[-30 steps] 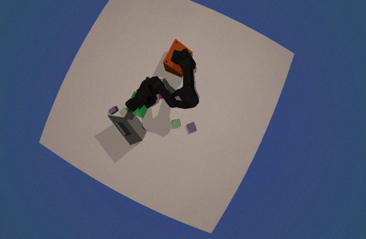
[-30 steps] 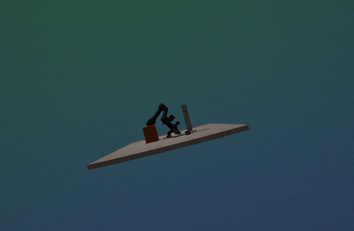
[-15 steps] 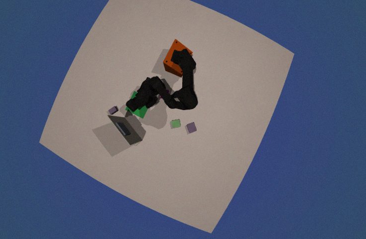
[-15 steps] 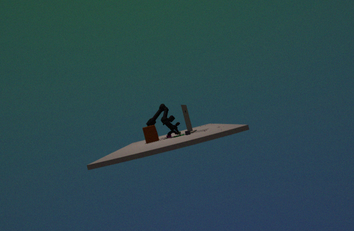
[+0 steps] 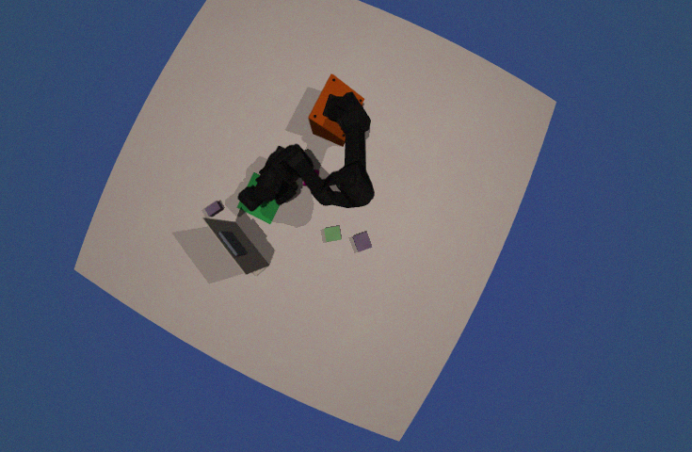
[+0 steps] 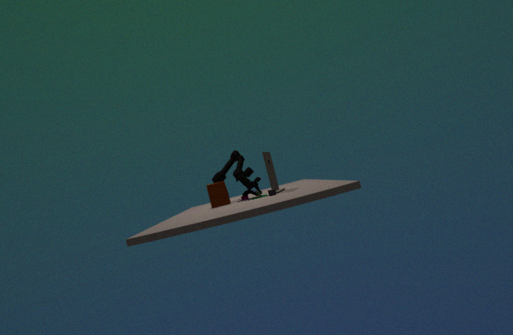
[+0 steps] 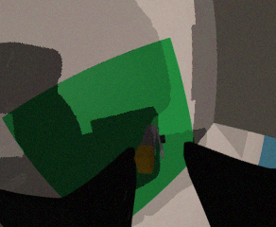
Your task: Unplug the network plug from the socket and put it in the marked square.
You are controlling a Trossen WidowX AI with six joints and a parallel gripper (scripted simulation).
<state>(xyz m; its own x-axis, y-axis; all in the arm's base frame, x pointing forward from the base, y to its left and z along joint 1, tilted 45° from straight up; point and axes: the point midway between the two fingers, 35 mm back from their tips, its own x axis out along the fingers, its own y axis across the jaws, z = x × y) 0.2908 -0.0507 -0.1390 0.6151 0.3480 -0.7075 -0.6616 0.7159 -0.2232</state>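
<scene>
Right now the network plug is right at my gripper tip. The rest, counted from my gripper tip: upright grey panel: 14 cm ahead, 1 cm to the left, 13 cm above; green marked square: 1 cm behind, 2 cm below.
</scene>
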